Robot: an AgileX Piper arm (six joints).
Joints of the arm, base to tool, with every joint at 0 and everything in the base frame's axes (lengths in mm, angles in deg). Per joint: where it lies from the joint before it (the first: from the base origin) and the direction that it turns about. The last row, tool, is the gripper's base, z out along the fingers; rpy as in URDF.
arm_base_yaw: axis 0 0 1 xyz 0 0 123
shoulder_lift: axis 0 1 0 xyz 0 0 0
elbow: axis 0 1 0 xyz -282.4 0 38.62
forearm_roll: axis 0.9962 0 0.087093 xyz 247.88 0 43.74
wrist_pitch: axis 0 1 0 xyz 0 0 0
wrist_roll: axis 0.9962 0 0.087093 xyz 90.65 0 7.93
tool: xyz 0 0 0 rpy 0 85.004 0
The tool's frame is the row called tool.
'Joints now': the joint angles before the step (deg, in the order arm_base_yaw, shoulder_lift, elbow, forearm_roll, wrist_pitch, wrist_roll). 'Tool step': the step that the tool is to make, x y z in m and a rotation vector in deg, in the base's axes. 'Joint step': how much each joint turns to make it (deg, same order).
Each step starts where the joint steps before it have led.
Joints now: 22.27 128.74 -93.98 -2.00 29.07 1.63
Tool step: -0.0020 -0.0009 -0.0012 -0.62 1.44 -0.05
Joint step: 0.00 -0.01 0.01 0.00 1.57 0.01
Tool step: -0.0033 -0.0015 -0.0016 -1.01 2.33 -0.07
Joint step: 0.00 -0.04 0.00 0.00 2.58 -0.01
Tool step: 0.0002 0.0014 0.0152 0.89 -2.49 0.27
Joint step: 0.16 -1.75 0.00 -0.15 -0.90 -0.01
